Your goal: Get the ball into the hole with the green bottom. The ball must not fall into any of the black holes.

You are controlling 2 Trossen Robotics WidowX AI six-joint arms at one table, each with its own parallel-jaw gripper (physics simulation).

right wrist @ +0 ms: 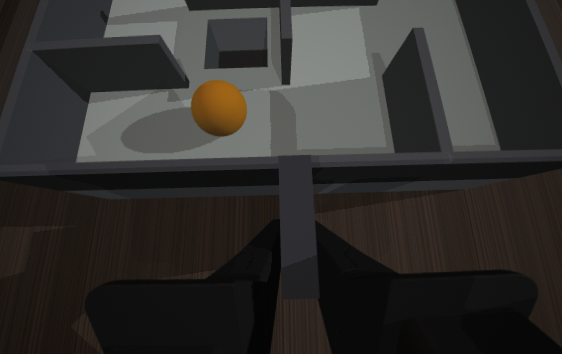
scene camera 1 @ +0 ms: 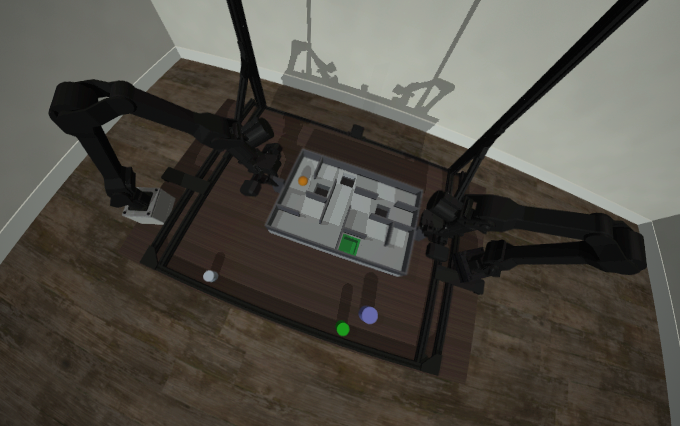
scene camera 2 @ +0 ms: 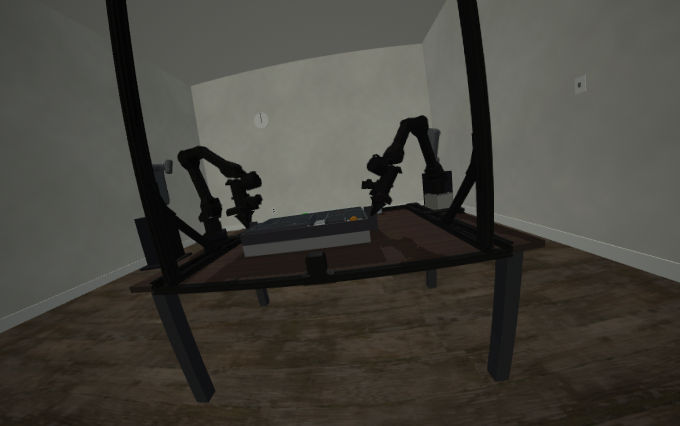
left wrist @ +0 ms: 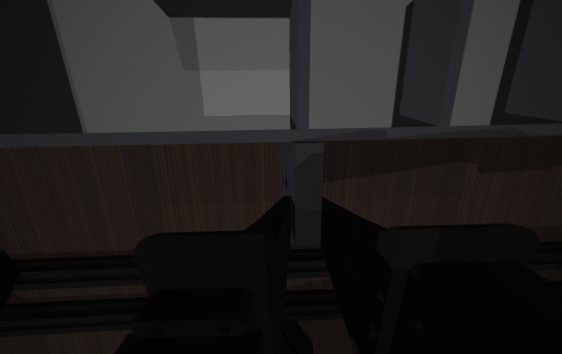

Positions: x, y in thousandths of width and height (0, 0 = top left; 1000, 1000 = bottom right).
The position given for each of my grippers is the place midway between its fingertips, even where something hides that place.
My left gripper (scene camera 2: 367, 536) grips a grey maze board (scene camera 1: 479, 478). My right gripper (scene camera 1: 410, 433) grips the grey maze board.
The grey maze board also shows in the right wrist view (right wrist: 202, 301), in scene camera 2 (scene camera 2: 514, 529) and in the left wrist view (left wrist: 143, 227). My left gripper shows as well in the left wrist view (left wrist: 535, 572). My right gripper also shows in the right wrist view (right wrist: 520, 640).
